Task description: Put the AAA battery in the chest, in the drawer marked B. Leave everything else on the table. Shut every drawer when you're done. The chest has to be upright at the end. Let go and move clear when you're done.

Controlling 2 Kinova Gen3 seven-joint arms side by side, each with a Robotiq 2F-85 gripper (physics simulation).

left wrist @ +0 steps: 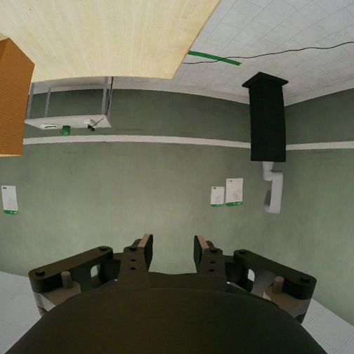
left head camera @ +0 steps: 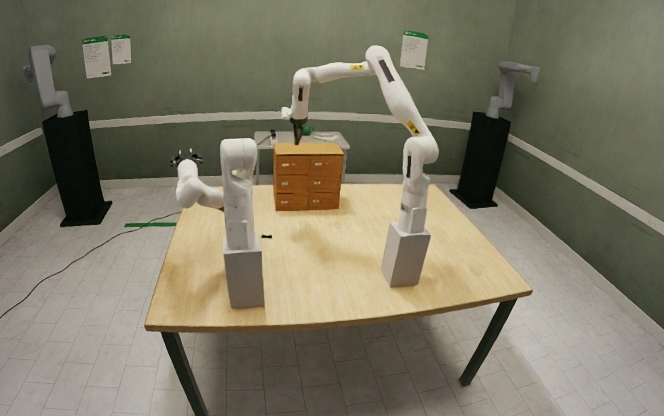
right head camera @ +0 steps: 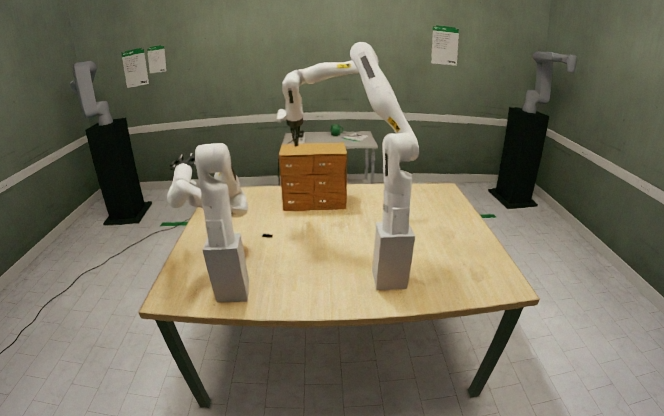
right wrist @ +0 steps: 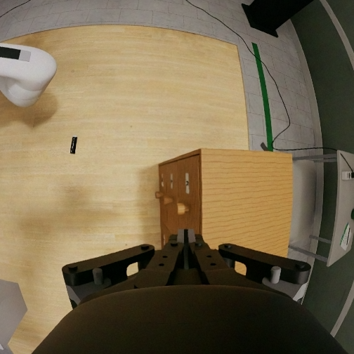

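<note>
The small dark AAA battery lies on the table, in front of and left of the chest. The orange-brown wooden chest stands upright at the back of the table, its drawers appearing shut. Its label letters are too small to read. My right gripper is shut and empty, pointing down close above the chest's front top edge. My left gripper is open and empty, raised beyond the table's left edge, far from the battery.
The wooden table carries both arm bases. Behind the chest stands a grey side table with a green mug. Part of the left arm shows in the right wrist view.
</note>
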